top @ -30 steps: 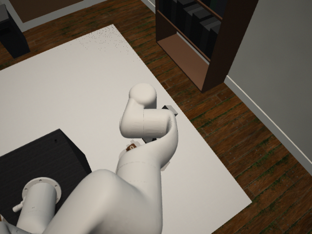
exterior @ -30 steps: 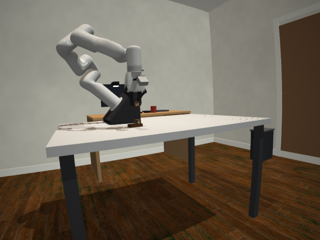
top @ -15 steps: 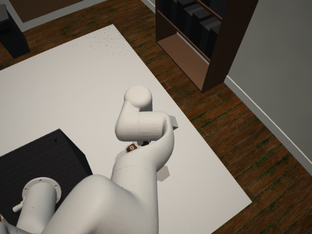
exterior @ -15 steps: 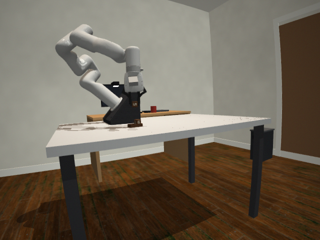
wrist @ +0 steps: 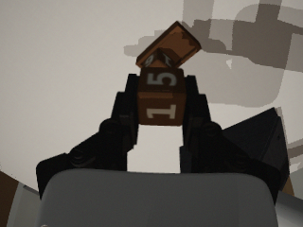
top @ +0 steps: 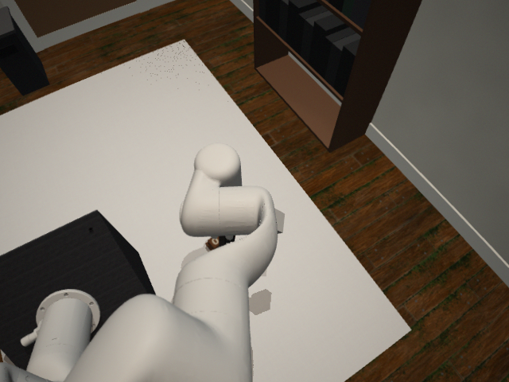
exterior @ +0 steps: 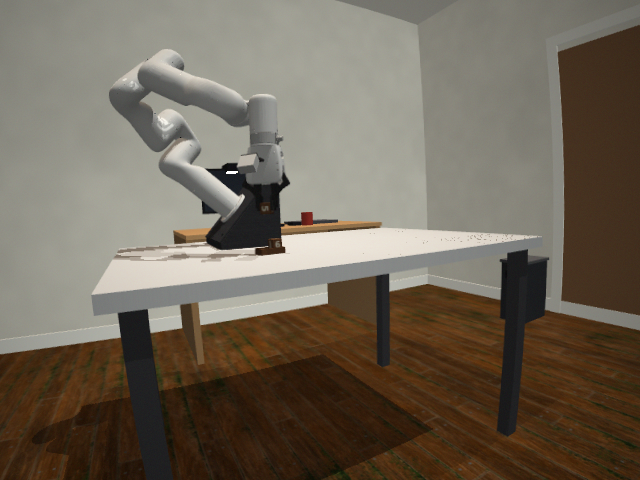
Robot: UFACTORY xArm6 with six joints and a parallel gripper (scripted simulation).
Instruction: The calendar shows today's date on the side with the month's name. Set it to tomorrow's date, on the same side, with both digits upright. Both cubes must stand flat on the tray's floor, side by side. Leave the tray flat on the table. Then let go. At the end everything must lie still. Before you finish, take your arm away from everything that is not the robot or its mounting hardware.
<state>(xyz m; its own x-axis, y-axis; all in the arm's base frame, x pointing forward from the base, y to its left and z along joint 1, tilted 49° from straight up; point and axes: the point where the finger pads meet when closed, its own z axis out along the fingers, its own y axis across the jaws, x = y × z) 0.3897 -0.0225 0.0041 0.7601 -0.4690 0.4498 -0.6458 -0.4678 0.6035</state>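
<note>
The brown tray is 130 mm below my hand, 30 mm behind it and 10 mm to the left of it.
</note>
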